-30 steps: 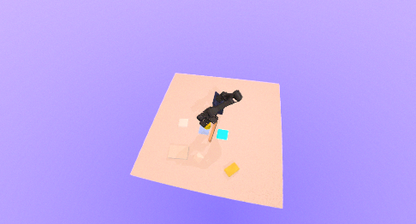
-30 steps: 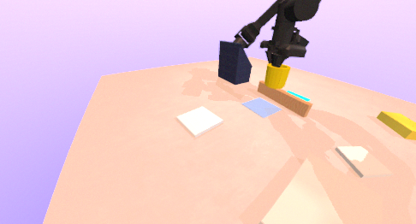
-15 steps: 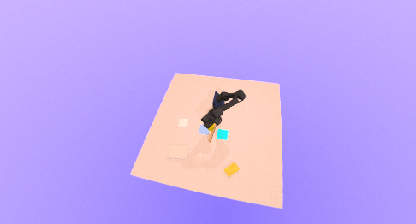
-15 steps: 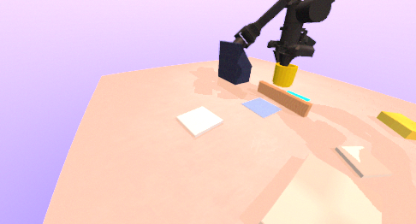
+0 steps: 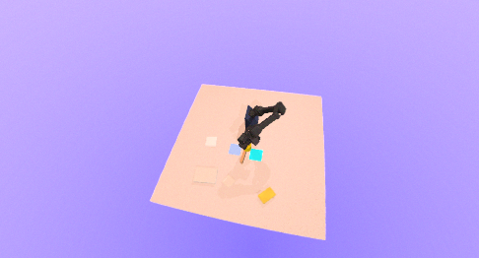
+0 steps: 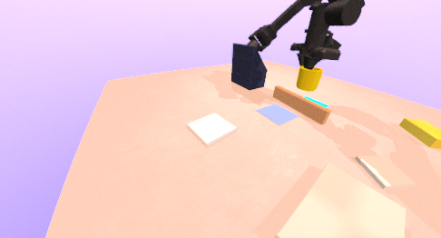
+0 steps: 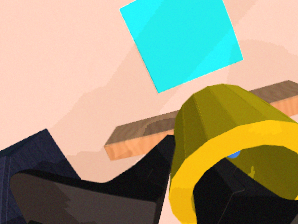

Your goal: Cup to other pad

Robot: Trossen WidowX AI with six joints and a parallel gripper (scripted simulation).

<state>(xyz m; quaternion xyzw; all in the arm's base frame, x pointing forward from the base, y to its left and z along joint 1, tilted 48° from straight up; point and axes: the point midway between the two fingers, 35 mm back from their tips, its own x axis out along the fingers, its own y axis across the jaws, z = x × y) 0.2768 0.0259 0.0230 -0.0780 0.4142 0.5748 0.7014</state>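
The cyan pad lies 3 cm ahead of my gripper tip, 6 cm to the left of it and 12 cm below it. Round my gripper tip: orange bar (2 cm ahead, 3 cm to the right, 10 cm below); yellow cup (2 cm ahead, 2 cm to the right); pale slab (29 cm ahead, 30 cm to the right, 10 cm below).
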